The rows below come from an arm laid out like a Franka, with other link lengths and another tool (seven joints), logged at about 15 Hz.
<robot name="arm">
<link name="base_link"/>
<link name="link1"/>
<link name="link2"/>
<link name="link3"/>
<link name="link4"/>
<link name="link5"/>
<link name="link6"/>
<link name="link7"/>
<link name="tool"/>
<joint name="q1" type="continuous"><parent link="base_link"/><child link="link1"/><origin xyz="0.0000 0.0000 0.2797" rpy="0.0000 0.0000 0.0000"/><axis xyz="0 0 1"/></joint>
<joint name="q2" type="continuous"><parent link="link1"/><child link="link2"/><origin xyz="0.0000 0.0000 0.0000" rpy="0.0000 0.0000 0.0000"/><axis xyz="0 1 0"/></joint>
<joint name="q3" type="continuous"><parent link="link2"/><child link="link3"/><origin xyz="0.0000 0.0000 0.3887" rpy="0.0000 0.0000 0.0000"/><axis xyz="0 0 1"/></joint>
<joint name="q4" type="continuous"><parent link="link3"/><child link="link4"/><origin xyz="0.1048 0.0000 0.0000" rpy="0.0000 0.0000 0.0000"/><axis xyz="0 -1 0"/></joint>
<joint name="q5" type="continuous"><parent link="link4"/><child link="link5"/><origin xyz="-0.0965 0.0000 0.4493" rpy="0.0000 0.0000 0.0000"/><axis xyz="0 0 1"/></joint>
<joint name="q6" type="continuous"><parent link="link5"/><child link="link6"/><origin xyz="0.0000 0.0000 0.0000" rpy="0.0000 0.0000 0.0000"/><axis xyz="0 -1 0"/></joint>
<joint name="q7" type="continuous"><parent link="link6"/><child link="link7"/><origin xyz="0.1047 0.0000 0.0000" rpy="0.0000 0.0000 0.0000"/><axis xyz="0 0 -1"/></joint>
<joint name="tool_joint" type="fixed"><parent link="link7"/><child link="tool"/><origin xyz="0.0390 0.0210 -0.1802" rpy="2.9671 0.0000 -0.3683"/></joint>
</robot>
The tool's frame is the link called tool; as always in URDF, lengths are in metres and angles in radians. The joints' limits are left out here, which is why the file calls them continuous.
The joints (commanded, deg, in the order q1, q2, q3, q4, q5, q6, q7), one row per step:
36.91 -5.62 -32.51 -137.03 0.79 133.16 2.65
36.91 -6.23 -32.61 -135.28 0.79 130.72 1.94
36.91 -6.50 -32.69 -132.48 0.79 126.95 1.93
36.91 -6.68 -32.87 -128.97 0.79 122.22 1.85
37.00 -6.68 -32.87 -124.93 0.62 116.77 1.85
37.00 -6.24 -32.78 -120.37 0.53 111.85 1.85
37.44 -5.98 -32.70 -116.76 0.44 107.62 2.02
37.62 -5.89 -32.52 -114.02 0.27 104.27 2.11
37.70 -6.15 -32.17 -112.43 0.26 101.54 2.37
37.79 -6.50 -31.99 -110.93 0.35 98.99 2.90
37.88 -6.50 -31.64 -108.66 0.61 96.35 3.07
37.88 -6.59 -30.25 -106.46 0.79 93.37 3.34
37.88 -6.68 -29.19 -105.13 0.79 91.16 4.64
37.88 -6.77 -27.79 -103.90 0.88 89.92 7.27
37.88 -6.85 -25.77 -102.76 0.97 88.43 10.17
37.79 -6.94 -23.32 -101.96 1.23 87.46 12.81
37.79 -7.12 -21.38 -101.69 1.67 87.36 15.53
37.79 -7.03 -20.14 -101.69 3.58 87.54 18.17
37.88 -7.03 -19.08 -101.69 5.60 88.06 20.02
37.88 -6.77 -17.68 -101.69 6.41 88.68 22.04
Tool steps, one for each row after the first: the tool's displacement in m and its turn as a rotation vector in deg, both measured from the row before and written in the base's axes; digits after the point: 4 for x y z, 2 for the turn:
0.0046 -0.0007 0.0162 0.34 0.16 0.67
0.0070 -0.0012 0.0201 0.13 0.75 0.03
0.0073 -0.0026 0.0244 0.07 1.08 0.03
0.0061 -0.0003 0.0271 -0.21 1.39 0.32
0.0089 0.0000 0.0302 -0.36 0.69 0.20
0.0036 0.0048 0.0244 -0.29 0.82 0.45
0.0010 0.0028 0.0195 -0.28 0.65 0.38
-0.0035 0.0035 0.0129 -0.01 0.92 0.25
-0.0036 0.0015 0.0132 0.12 0.79 -0.21
-0.0012 0.0046 0.0177 0.16 0.38 0.25
-0.0053 0.0149 0.0178 -0.02 0.64 1.16
-0.0052 0.0101 0.0102 -0.35 0.79 -0.15
-0.0030 0.0136 0.0114 -0.38 -0.03 -1.20
-0.0062 0.0201 0.0101 -0.56 0.27 -0.83
-0.0077 0.0246 0.0082 -0.37 0.06 -0.27
-0.0062 0.0205 0.0053 -0.02 -0.25 -0.81
-0.0045 0.0181 0.0006 1.29 0.50 -1.56
-0.0042 0.0178 0.0024 1.67 0.21 -0.92
-0.0032 0.0174 -0.0007 0.35 -0.01 -0.76

